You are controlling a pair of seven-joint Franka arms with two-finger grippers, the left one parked.
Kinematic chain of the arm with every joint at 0, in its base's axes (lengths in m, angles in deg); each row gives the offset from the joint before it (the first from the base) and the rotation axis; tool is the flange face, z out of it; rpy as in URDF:
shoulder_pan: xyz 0 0 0.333 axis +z
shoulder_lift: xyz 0 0 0 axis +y
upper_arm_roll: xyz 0 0 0.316 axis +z
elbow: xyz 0.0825 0 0 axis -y
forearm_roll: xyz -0.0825 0 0.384 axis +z
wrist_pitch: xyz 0 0 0 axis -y
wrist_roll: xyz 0.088 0 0 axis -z
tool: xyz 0 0 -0.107 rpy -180 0 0
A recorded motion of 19 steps. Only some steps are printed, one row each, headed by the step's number.
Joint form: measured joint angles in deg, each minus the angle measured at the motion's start. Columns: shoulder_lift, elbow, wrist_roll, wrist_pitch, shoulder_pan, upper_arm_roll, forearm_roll.
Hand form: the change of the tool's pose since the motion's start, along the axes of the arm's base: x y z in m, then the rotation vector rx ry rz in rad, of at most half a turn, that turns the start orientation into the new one. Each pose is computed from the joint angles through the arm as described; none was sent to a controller.
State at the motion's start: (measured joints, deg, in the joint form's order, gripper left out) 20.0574 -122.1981 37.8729 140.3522 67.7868 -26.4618 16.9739
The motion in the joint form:
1: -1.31 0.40 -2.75 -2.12 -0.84 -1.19 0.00
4: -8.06 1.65 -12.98 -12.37 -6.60 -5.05 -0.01
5: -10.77 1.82 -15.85 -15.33 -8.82 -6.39 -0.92
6: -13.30 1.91 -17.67 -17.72 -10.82 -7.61 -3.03
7: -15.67 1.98 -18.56 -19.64 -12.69 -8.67 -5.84
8: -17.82 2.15 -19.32 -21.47 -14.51 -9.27 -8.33
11: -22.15 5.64 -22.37 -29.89 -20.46 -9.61 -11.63
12: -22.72 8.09 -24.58 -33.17 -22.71 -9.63 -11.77
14: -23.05 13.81 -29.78 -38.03 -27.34 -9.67 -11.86
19: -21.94 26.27 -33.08 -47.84 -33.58 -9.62 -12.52
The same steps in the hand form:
1: 0.0118 -0.0135 0.0130 0.0058 0.0100 0.0164
4: 0.0554 -0.0887 0.0706 0.0548 0.0758 0.0465
5: 0.0674 -0.1205 0.0917 0.0726 0.0844 0.0516
6: 0.0766 -0.1516 0.1106 0.0733 0.0826 0.0548
7: 0.0835 -0.1816 0.1278 0.0621 0.0743 0.0512
8: 0.0876 -0.2076 0.1435 0.0519 0.0679 0.0492
11: 0.0958 -0.2722 0.1927 0.0537 0.0862 0.0347
12: 0.1004 -0.2937 0.2123 0.0618 0.0895 0.0398
14: 0.1114 -0.3376 0.2550 0.0750 0.0605 0.0570
19: 0.1186 -0.3957 0.3355 0.0583 0.0216 0.0220

